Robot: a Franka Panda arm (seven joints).
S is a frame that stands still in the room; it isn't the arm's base.
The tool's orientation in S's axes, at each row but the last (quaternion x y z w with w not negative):
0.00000, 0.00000, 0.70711, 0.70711
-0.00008, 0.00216, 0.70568, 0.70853
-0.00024, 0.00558, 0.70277, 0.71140
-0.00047, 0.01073, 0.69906, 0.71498
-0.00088, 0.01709, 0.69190, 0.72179
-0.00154, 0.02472, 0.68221, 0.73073
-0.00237, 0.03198, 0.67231, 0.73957
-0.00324, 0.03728, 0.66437, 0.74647
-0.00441, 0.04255, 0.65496, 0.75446
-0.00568, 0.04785, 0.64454, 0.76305
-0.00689, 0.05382, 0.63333, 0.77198
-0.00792, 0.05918, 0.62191, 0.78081
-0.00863, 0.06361, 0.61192, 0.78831
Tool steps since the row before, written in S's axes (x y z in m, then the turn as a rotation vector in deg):
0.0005, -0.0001, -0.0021, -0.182, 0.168, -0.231
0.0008, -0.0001, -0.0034, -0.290, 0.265, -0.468
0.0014, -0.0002, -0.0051, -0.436, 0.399, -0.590
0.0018, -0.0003, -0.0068, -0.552, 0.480, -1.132
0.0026, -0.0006, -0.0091, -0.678, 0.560, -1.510
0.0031, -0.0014, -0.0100, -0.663, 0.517, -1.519
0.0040, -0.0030, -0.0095, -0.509, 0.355, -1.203
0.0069, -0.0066, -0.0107, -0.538, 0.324, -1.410
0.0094, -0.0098, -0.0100, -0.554, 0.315, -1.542
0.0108, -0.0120, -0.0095, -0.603, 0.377, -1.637
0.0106, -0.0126, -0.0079, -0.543, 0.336, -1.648
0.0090, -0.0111, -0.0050, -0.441, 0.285, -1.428
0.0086, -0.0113, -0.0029, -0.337, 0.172, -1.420
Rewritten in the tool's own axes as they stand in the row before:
-0.0001, -0.0005, -0.0021, 0.168, 0.182, -0.231
-0.0001, -0.0008, -0.0034, 0.265, 0.290, -0.468
-0.0001, -0.0014, -0.0051, 0.399, 0.436, -0.590
-0.0002, -0.0019, -0.0068, 0.486, 0.546, -1.132
-0.0003, -0.0028, -0.0090, 0.570, 0.667, -1.511
-0.0008, -0.0035, -0.0099, 0.528, 0.649, -1.521
-0.0021, -0.0046, -0.0094, 0.366, 0.493, -1.206
-0.0051, -0.0081, -0.0107, 0.344, 0.509, -1.416
-0.0077, -0.0112, -0.0100, 0.342, 0.517, -1.549
-0.0093, -0.0132, -0.0096, 0.403, 0.570, -1.642
-0.0096, -0.0133, -0.0081, 0.375, 0.503, -1.652
-0.0083, -0.0116, -0.0052, 0.326, 0.406, -1.430
-0.0085, -0.0113, -0.0031, 0.241, 0.277, -1.423

